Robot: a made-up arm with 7 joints. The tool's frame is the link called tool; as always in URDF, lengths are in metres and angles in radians.
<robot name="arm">
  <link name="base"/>
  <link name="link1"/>
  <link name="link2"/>
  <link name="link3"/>
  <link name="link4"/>
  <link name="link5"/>
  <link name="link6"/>
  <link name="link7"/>
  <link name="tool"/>
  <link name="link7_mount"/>
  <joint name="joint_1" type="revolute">
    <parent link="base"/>
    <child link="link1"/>
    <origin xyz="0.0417 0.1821 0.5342" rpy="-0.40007 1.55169 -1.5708"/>
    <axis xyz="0 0 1"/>
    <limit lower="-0.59" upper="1.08" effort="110" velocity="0.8"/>
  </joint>
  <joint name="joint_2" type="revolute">
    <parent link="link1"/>
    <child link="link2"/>
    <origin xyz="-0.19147 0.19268 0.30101" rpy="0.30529 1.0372 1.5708"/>
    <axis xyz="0 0 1"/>
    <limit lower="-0.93" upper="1.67" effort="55" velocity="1.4"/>
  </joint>
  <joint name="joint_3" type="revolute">
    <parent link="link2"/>
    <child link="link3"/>
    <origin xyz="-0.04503 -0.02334 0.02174" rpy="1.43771 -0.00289 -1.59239"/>
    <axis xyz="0 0 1"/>
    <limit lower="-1.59" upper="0.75" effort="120" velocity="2"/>
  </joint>
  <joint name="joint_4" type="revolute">
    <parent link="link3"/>
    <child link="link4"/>
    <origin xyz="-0.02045 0.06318 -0.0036" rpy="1.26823 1.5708 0"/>
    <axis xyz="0 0 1"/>
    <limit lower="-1.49" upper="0.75" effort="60" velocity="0.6"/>
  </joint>
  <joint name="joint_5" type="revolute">
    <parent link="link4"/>
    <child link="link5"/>
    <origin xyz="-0.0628 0.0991 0.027" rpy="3.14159 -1.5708 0"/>
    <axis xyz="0 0 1"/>
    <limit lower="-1.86" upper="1.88" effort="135" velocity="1.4"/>
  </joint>
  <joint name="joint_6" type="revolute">
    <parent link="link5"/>
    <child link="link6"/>
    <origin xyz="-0.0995 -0.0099 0.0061" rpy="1.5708 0 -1.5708"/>
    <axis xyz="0 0 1"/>
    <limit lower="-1.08" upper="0.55" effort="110" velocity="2.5"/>
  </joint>
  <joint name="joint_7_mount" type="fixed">
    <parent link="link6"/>
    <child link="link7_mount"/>
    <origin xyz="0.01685 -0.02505 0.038"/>
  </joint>
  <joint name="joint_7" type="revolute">
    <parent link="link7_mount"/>
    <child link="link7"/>
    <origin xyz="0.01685 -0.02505 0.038" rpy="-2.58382 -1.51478 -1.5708"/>
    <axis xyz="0 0 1"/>
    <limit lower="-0.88" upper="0.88" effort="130" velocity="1.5"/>
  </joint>
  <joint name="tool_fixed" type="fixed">
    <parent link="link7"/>
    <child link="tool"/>
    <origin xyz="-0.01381 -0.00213 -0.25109" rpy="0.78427 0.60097 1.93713"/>
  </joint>
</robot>
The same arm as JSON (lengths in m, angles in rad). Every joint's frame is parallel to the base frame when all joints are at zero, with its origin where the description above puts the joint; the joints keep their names.
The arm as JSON. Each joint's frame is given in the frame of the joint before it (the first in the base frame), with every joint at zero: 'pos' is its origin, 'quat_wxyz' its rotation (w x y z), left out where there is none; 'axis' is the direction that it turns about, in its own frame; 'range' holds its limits. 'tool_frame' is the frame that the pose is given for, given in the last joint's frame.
{"length_unit": "m", "angle_unit": "rad", "joints": [
  {"joint": "joint_1", "pos": [0.0417, 0.1821, 0.5342], "axis": [0.389485, -0.920865, 0.017599], "range": [-0.59, 1.08]},
  {"joint": "joint_2", "pos": [0.2947, -0.1985, 0.1953], "axis": [0.945269, -0.132696, -0.29809], "range": [-0.93, 1.67]},
  {"joint": "joint_3", "pos": [0.0076, -0.047, -0.0279], "axis": "-y", "range": [-1.59, 0.75]},
  {"joint": "joint_4", "pos": [0.0664, 0.0036, 0.0007], "axis": "-x", "range": [-1.49, 0.75]},
  {"joint": "joint_5", "pos": [-0.027, -0.0628, -0.0991], "axis": "+y", "range": [-1.86, 1.88]},
  {"joint": "joint_6", "pos": [0.0995, 0.0061, -0.0099], "axis": "+x", "range": [-1.08, 0.55]},
  {"joint": "joint_7", "pos": [0.076, -0.0501, -0.0337], "axis": [-0.0475, -0.847103, -0.529302], "range": [-0.88, 0.88]}
], "tool_frame": {"pos": [-0.0018, 0.2146, 0.1311], "quat_wxyz": [0.324125, 0.499472, -0.373074, 0.711539]}}

